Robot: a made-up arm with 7 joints.
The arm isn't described. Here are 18 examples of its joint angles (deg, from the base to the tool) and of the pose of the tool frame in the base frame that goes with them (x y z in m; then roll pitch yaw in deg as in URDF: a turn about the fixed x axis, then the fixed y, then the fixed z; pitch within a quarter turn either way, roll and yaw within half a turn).
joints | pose
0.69 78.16 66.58 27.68 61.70 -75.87 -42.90 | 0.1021 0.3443 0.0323 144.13 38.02 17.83
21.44 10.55 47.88 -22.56 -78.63 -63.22 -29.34 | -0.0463 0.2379 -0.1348 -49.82 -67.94 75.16
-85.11 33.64 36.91 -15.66 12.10 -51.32 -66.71 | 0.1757 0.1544 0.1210 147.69 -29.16 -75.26
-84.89 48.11 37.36 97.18 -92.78 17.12 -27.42 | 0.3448 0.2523 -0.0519 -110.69 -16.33 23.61
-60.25 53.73 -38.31 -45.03 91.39 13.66 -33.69 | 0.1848 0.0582 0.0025 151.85 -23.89 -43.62
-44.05 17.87 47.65 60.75 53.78 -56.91 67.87 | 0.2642 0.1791 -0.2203 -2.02 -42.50 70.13
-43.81 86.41 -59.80 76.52 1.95 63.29 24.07 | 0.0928 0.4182 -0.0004 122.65 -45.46 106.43
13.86 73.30 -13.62 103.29 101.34 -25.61 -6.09 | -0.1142 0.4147 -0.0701 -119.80 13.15 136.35
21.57 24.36 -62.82 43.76 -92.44 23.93 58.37 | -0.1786 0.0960 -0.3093 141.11 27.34 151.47
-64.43 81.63 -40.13 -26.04 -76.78 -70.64 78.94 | 0.1895 0.1545 0.0690 -76.65 -26.24 40.73
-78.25 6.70 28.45 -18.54 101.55 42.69 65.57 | 0.2463 0.1194 0.0598 -28.13 -25.72 168.05
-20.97 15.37 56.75 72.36 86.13 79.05 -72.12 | 0.0352 0.2172 -0.3163 177.54 34.62 -146.77
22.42 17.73 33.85 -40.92 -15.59 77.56 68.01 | 0.0026 0.2015 -0.1791 63.77 0.09 102.08
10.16 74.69 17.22 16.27 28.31 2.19 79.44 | 0.1275 0.3477 -0.0755 131.74 -62.65 -16.14
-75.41 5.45 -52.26 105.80 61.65 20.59 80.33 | 0.3430 0.0792 -0.1887 149.15 -29.47 -39.19
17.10 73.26 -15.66 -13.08 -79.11 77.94 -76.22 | 0.0222 0.2416 -0.1705 -118.90 -1.97 -101.19
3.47 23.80 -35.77 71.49 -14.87 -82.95 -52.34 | -0.0200 0.1653 -0.3202 -5.37 17.07 -77.54
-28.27 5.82 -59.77 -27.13 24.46 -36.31 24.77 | 0.0868 -0.0578 -0.1216 36.15 -70.76 -79.18
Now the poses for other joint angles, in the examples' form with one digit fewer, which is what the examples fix.
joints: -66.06 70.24 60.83 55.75 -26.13 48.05 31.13
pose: 0.201 0.383 0.025 -34.4 30.2 62.3
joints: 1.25 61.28 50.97 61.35 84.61 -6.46 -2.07
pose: 0.023 0.420 -0.126 132.7 15.8 71.3
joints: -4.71 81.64 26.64 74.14 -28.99 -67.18 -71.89
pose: 0.072 0.407 -0.001 67.5 26.1 -9.1
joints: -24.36 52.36 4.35 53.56 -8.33 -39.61 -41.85
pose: 0.190 0.317 -0.164 39.4 20.8 -20.7
